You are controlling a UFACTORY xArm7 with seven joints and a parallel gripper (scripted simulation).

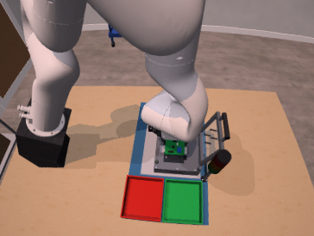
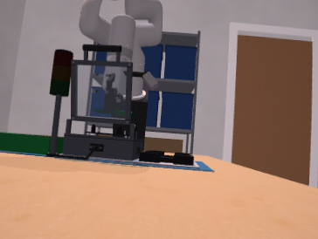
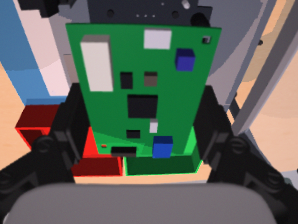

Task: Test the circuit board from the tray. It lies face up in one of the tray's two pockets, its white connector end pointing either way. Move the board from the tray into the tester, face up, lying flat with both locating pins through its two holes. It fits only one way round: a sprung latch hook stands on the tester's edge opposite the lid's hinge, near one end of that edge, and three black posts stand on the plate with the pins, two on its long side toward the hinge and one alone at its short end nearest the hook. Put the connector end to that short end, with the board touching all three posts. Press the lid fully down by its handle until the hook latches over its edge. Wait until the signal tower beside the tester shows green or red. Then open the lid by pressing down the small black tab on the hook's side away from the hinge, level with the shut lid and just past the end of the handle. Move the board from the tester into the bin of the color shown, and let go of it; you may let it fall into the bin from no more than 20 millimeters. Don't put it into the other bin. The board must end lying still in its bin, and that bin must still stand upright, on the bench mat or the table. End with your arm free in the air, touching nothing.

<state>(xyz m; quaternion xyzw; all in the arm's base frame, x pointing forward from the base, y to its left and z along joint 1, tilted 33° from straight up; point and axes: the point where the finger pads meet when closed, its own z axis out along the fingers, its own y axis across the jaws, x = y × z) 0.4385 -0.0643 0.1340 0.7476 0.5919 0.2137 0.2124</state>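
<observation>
Right now my hand is 1 cm short of the tester's plate and 6 cm above it. Round my hand: tester's clear lid 12 cm ahead, 3 cm to the right, 5 cm above; latch hook 4 cm behind, 7 cm to the left, 5 cm below; green circuit board right at my hand.
</observation>
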